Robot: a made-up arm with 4 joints.
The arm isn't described. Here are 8 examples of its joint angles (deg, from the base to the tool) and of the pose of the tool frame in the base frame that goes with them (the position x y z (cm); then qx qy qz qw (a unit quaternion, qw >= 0)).
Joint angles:
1: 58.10 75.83 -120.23 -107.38
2: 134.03 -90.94 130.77 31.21
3: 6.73 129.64 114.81 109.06
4: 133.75 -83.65 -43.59 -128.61
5: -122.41 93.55 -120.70 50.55
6: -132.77 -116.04 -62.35 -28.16
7: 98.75 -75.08 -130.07 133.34
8: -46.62 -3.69 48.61 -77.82
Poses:
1: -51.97 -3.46 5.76 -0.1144 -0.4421 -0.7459 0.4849
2: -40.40 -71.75 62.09 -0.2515 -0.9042 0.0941 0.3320
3: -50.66 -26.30 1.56 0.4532 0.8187 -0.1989 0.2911
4: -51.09 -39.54 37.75 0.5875 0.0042 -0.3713 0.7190
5: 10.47 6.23 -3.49 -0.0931 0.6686 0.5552 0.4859
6: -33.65 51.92 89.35 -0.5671 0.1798 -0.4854 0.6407
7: -2.54 -27.89 16.73 -0.4136 0.5221 0.7411 0.0841
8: -2.76 15.91 -60.85 0.8196 -0.3998 0.0979 0.3986
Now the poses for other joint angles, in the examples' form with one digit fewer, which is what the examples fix.
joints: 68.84 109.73 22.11 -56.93
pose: -19.9 14.9 41.8 -0.857 0.089 0.170 0.479
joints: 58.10 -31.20 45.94 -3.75
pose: -33.4 -87.3 32.5 -0.185 -0.376 0.103 0.902
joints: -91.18 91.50 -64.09 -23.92
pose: -31.1 -25.9 11.0 0.173 0.519 -0.111 0.830
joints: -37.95 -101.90 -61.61 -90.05
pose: -58.0 46.9 -24.8 -0.779 -0.465 -0.216 0.362
